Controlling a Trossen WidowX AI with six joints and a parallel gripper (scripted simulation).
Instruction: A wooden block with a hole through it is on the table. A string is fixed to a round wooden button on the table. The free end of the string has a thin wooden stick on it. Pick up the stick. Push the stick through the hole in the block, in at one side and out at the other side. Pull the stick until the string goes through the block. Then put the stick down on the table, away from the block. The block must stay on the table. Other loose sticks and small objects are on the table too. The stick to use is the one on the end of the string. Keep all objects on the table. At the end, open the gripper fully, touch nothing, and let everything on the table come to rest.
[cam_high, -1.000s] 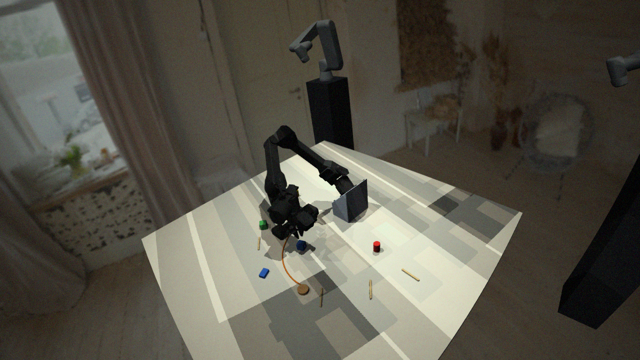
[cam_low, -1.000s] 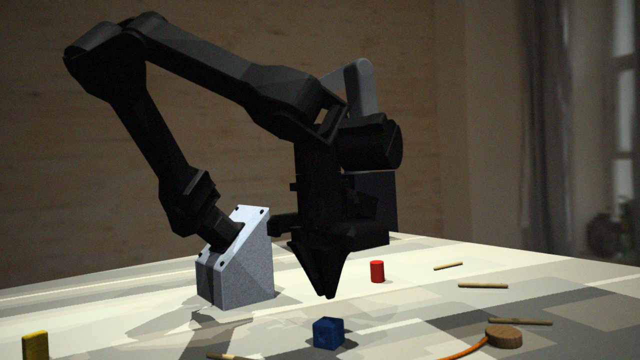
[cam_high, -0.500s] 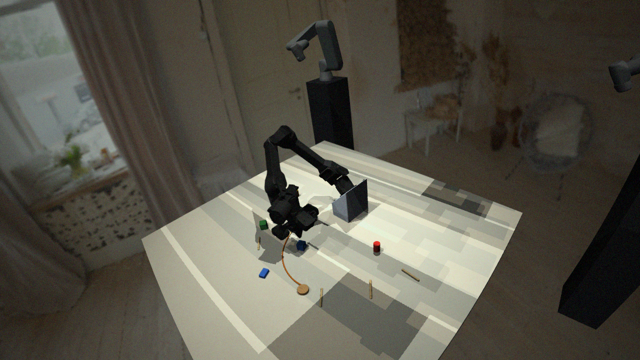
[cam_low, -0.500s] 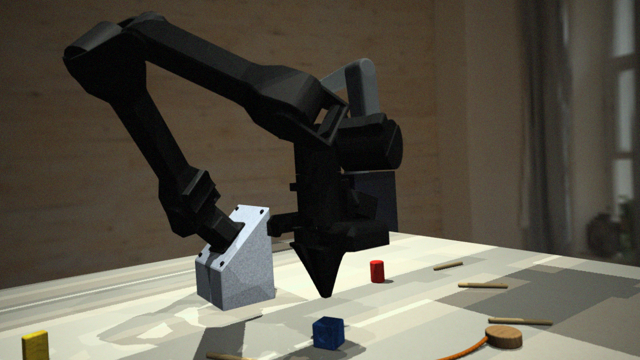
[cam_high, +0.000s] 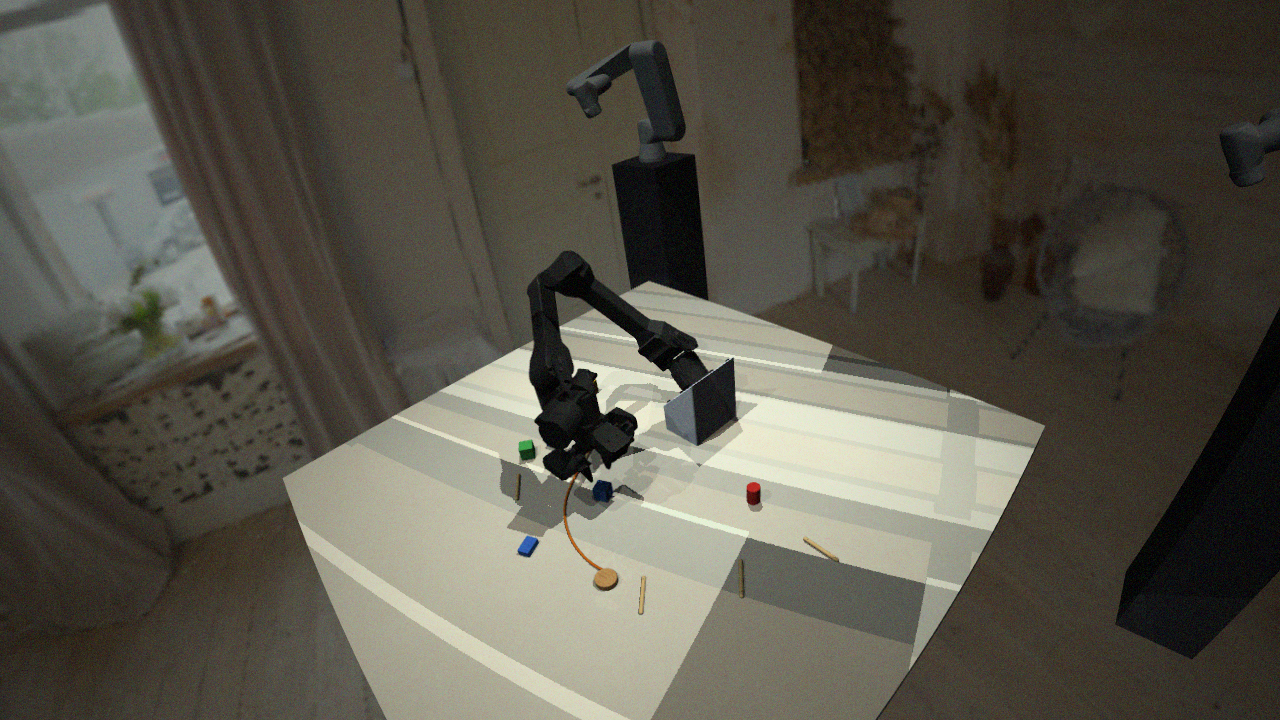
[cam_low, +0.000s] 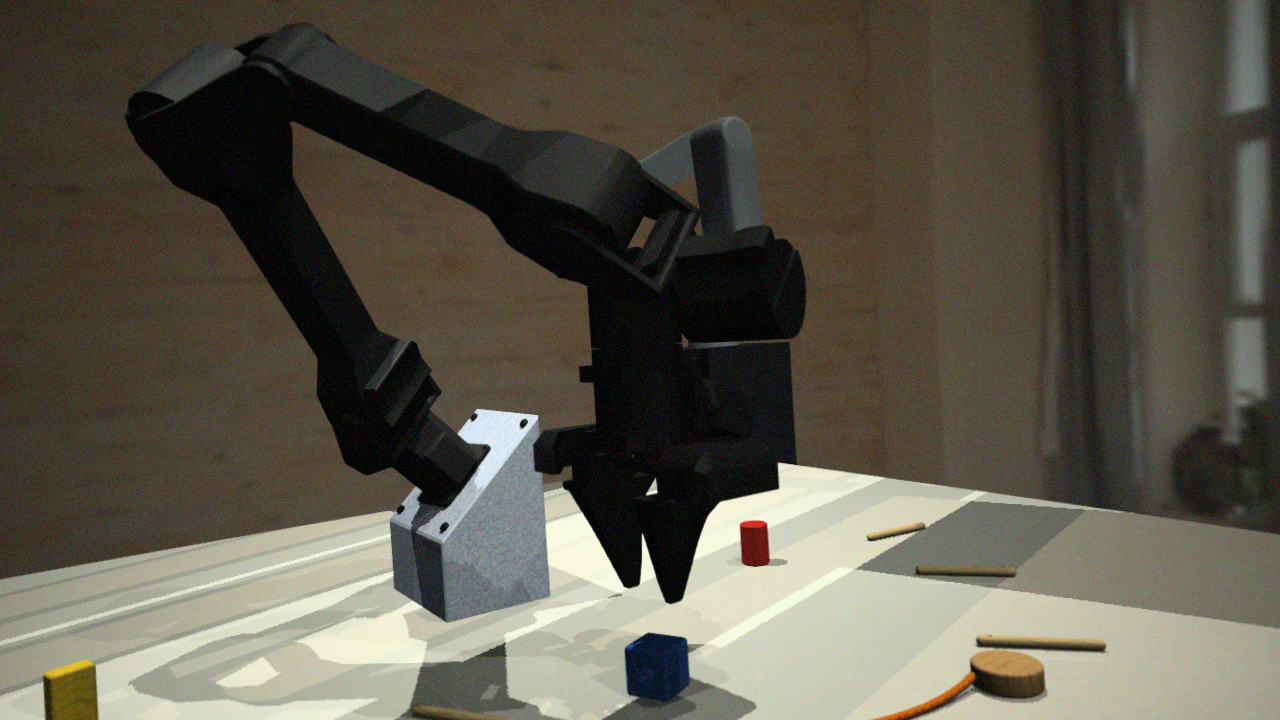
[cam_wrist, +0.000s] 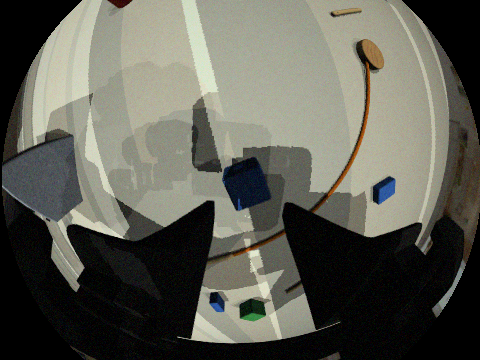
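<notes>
My gripper tip is now 100 mm to the left of the thin wooden stick, 60 mm above it and 30 mm past it. Also, from my gripper tip: green cube 230 mm to the right, 40 mm below, 20 mm ahead; then round wooden button 160 mm to the left, 140 mm ahead, 50 mm below; then red cylinder 240 mm to the left, 160 mm behind, 40 mm below.
</notes>
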